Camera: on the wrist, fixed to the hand. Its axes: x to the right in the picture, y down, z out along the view.
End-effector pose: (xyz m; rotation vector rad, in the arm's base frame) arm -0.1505 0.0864 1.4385 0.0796 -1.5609 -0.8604
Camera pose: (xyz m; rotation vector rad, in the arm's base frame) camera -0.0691 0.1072 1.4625 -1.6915 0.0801 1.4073
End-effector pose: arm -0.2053 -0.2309 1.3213 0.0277 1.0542 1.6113
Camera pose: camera -0.2830 -0.2701 1.3288 -0.7635 -0.0078 -1.3689
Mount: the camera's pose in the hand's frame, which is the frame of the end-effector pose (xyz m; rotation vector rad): -0.0079 0.0627 -0.0603 -0.2161 0.2827 3.0721
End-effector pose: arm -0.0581 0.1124 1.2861 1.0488 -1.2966 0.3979
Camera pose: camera -0.0726 0.1954 1.3092 1.8561 1.2781 -1.9713
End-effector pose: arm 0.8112 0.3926 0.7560 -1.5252 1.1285 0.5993
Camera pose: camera 0.7406 0.3414 0.7507 -1.0365 -1.7878 -1.3667
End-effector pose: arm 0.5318 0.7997 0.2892 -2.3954 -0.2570 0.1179
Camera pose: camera 0.5430 0.7131 0.2919 0.4473 -2.8158 -0.7829
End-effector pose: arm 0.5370 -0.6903 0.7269 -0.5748 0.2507 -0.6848
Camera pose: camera 0.5398 -0.6708 0.6418 0.2129 1.0069 2.2688
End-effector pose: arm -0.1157 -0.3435 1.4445 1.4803 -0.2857 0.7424
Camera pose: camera -0.1754 -0.2927 1.4830 0.5066 1.6763 -1.9622
